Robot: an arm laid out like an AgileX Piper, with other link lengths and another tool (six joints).
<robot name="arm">
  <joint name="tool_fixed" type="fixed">
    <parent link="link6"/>
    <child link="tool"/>
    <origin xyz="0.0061 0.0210 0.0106" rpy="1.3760 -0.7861 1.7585"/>
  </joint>
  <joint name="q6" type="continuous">
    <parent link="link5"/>
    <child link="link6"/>
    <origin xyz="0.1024 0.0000 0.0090"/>
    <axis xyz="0.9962 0 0.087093"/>
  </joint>
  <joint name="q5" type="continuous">
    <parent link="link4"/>
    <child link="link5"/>
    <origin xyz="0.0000 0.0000 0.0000"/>
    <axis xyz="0 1 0"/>
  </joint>
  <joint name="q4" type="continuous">
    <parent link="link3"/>
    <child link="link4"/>
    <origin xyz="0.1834 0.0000 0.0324"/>
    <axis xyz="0.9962 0 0.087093"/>
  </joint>
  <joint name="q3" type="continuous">
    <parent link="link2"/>
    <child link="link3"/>
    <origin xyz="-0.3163 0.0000 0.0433"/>
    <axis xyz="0 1 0"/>
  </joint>
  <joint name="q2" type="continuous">
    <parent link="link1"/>
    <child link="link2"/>
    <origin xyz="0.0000 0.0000 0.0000"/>
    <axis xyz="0 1 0"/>
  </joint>
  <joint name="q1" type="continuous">
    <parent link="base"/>
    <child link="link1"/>
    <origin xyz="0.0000 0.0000 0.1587"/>
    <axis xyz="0 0 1"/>
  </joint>
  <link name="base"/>
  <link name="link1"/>
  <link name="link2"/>
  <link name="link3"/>
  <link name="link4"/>
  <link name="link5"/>
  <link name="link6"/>
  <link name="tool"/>
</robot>
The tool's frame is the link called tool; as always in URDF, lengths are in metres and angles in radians. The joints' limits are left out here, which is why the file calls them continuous.
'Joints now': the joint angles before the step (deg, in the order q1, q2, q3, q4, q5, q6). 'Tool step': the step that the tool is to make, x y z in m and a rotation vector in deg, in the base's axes. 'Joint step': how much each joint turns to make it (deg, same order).
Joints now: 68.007 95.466 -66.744 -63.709 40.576 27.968
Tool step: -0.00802 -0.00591 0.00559 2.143 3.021 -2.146
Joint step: 0.776 -1.761 0.084 4.544 1.516 -0.123
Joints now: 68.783 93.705 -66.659 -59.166 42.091 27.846
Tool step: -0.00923 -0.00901 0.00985 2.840 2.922 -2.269
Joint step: 0.811 -2.622 0.031 4.553 1.833 0.049
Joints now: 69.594 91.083 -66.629 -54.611 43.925 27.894
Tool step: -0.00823 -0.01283 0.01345 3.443 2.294 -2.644
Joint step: 0.574 -3.348 0.015 3.633 2.164 0.748
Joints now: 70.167 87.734 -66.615 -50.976 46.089 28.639
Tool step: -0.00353 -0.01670 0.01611 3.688 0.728 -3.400
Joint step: -0.156 -3.676 -0.121 1.512 2.419 1.719
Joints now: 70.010 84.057 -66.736 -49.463 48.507 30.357
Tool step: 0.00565 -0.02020 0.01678 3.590 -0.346 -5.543
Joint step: -2.001 -3.208 -0.803 0.110 2.863 2.286
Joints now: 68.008 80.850 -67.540 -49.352 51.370 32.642
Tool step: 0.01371 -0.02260 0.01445 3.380 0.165 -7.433
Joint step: -4.596 -2.245 -1.551 0.968 2.510 1.449
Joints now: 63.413 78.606 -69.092 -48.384 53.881 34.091
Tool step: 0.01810 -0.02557 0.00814 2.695 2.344 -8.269
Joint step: -7.568 -1.251 -1.820 4.145 1.714 -1.265
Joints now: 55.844 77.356 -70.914 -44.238 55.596 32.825
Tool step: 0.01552 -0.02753 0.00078 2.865 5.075 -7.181
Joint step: -9.814 -0.848 -1.211 8.428 0.606 -4.817
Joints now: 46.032 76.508 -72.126 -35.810 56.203 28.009
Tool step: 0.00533 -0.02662 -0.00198 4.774 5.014 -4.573
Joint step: -10.172 -1.809 0.751 10.827 -1.278 -6.747
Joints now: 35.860 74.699 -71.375 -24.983 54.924 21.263
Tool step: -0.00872 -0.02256 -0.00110 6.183 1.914 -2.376
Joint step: -8.482 -3.795 3.404 10.287 -3.150 -6.384
